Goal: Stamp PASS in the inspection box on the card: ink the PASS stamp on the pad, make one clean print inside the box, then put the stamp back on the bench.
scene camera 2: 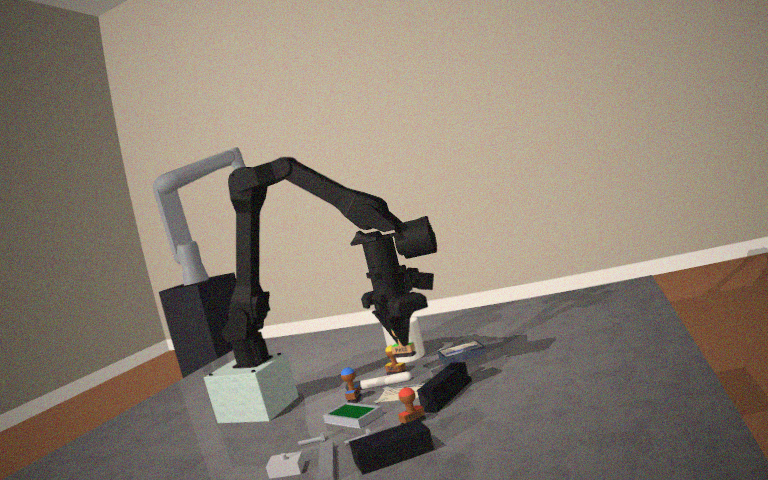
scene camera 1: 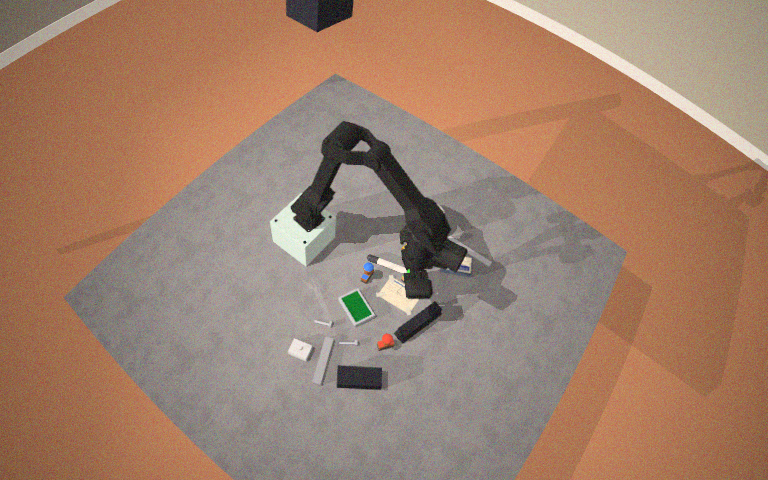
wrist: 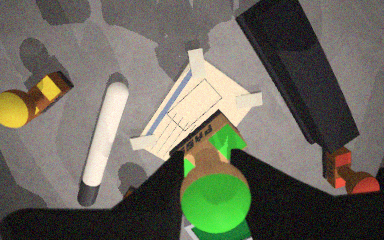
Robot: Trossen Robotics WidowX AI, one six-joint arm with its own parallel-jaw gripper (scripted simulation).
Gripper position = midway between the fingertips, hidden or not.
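Note:
There's a long black block (scene camera 2: 436, 393), and scene camera 1 gives me the block (scene camera 1: 423, 318) as well. I can also see a cream card (scene camera 1: 394, 291), and in the wrist view it's the card (wrist: 201, 89). The wrist view has a white marker (wrist: 117, 93) and a red-knobbed stamp (wrist: 337, 170) in it too. As for me, you'd find my gripper (scene camera 2: 402, 344) there, the same gripper (scene camera 1: 410, 279) in another view, and the gripper (wrist: 207, 157) from the wrist.

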